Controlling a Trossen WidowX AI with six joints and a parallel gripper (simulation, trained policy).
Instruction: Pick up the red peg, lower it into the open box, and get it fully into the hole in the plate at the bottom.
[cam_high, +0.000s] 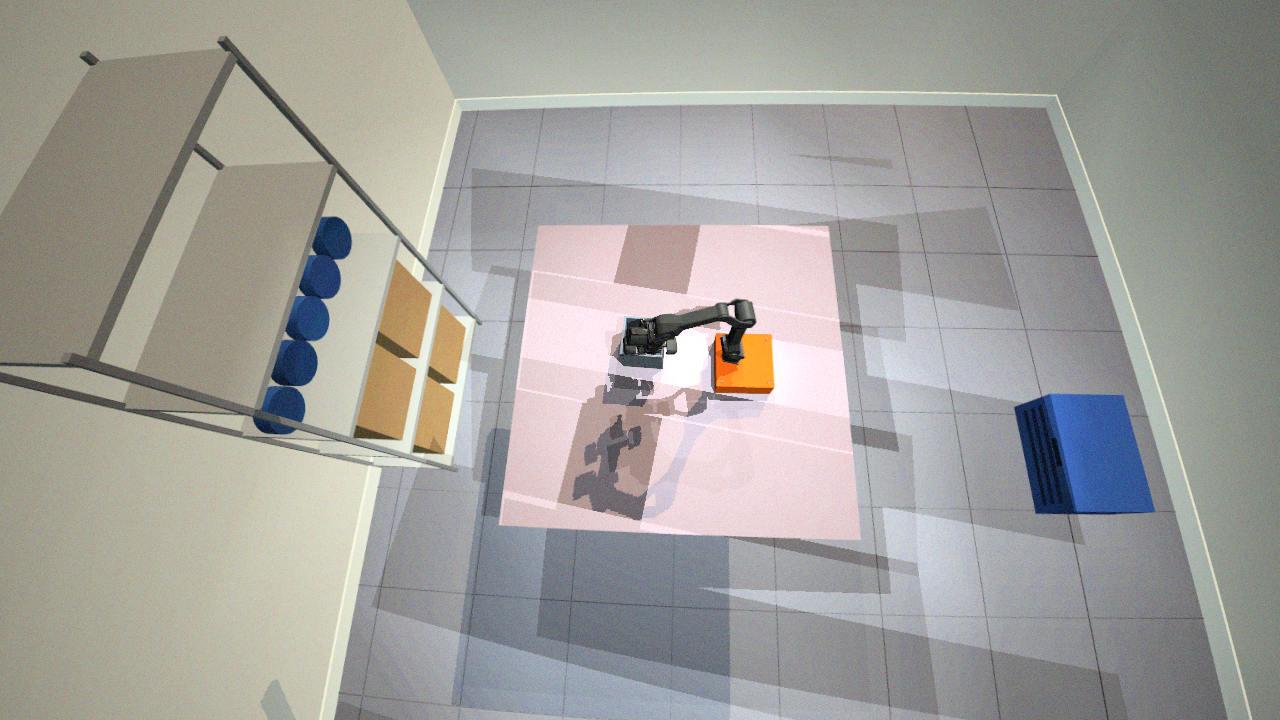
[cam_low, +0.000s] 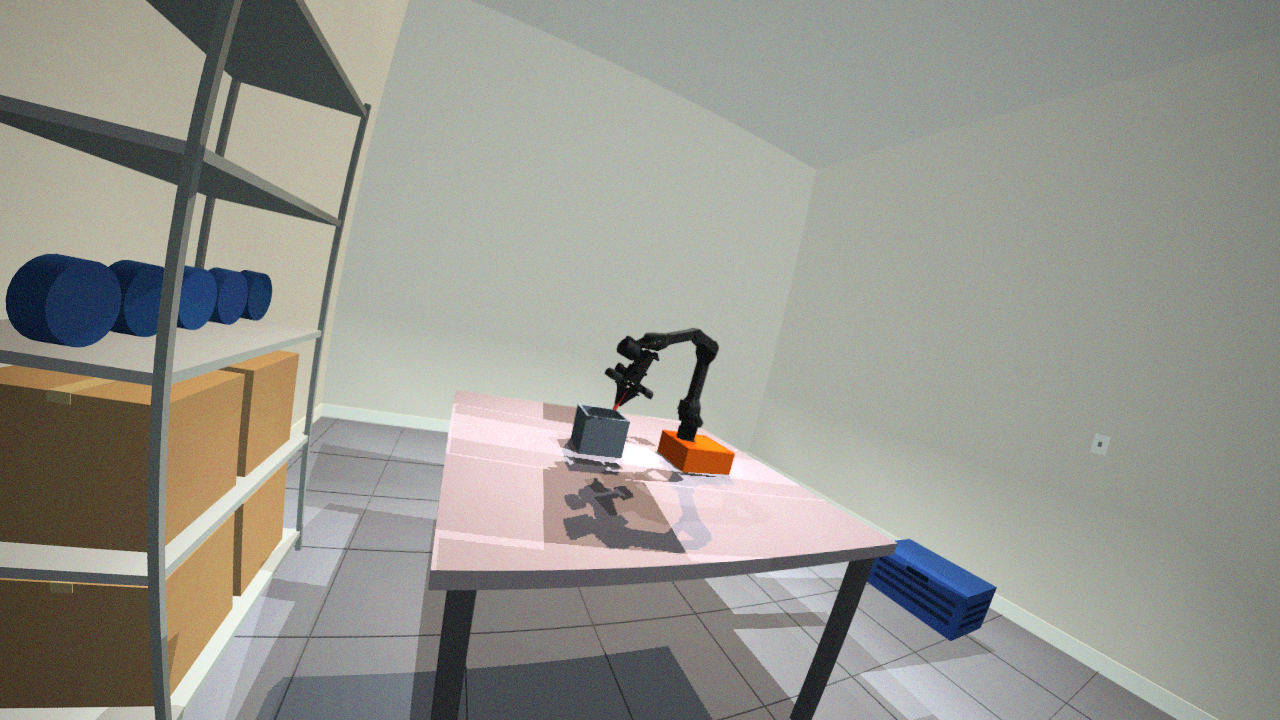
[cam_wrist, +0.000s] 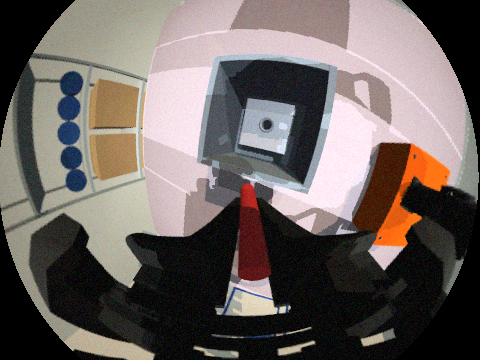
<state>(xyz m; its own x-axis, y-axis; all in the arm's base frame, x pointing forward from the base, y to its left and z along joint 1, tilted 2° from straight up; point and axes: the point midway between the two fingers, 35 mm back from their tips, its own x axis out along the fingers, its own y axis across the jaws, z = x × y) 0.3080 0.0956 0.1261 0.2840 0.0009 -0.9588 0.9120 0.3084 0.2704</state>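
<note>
My gripper tip is 140 mm above the plate, 80 mm to the left of it and 30 mm short of it. The rest, counted from my gripper tip: red peg 20 mm above, 10 mm behind.
</note>
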